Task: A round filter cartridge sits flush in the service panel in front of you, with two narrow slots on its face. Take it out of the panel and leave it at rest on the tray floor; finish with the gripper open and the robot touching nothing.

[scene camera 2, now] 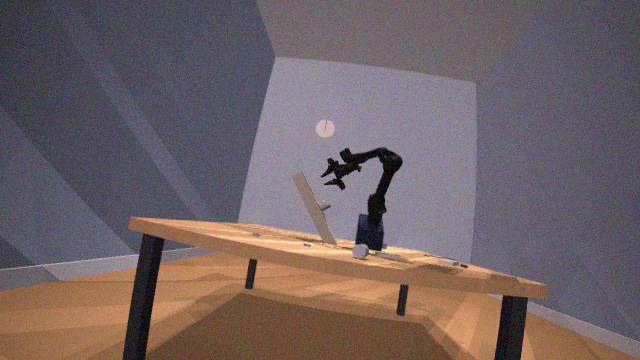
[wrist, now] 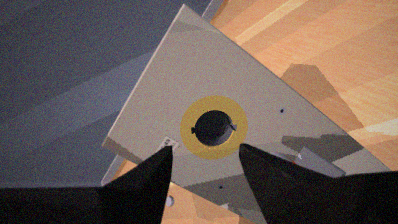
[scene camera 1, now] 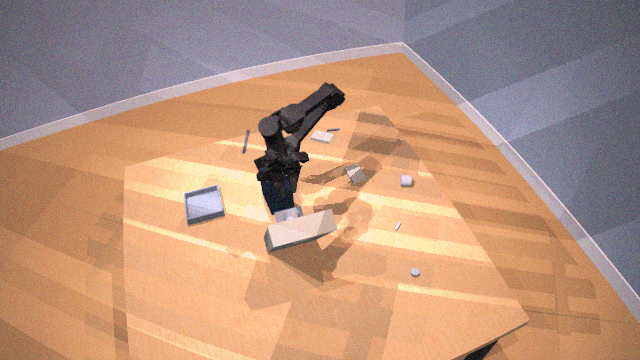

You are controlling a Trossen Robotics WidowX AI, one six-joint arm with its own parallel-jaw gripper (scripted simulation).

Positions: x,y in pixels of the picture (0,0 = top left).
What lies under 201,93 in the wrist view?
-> A grey service panel.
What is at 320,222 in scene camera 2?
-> A grey service panel.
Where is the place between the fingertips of my gripper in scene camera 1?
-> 289,195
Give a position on a grey service panel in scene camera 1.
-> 278,236
